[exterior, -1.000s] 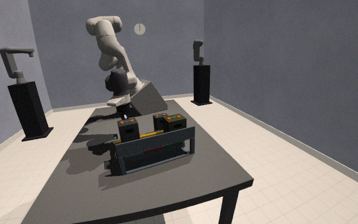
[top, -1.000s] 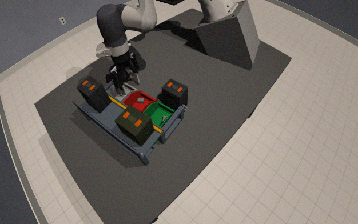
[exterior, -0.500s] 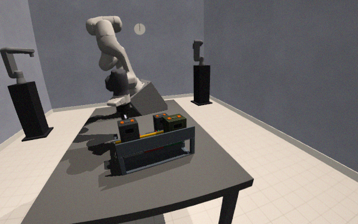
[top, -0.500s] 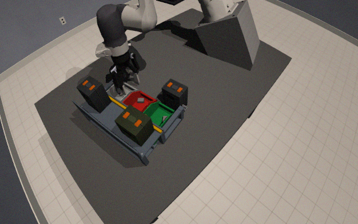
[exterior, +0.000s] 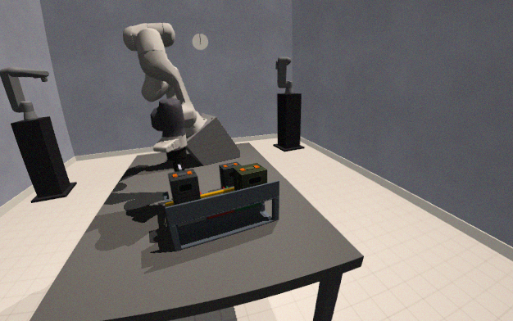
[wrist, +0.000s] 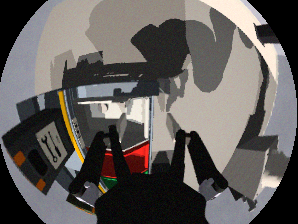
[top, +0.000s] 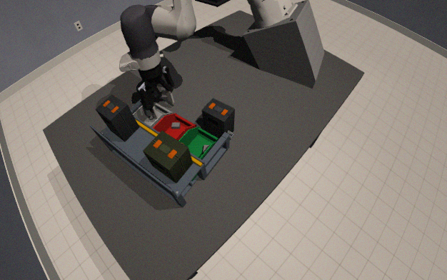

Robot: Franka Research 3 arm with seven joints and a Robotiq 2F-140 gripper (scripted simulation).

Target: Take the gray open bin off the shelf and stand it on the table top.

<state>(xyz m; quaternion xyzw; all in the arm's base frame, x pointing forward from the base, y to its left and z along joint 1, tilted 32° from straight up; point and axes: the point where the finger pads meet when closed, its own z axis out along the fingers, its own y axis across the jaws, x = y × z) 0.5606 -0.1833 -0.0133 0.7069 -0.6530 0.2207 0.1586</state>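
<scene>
Right now the gray open bin is 8 cm ahead of my hand and 2 cm below it. Round my hand: red bin: 7 cm ahead, 12 cm to the left, 2 cm below; green bin: 7 cm ahead, 23 cm to the left, 2 cm below; yellow rail: 13 cm ahead, 12 cm to the left, 5 cm above.
</scene>
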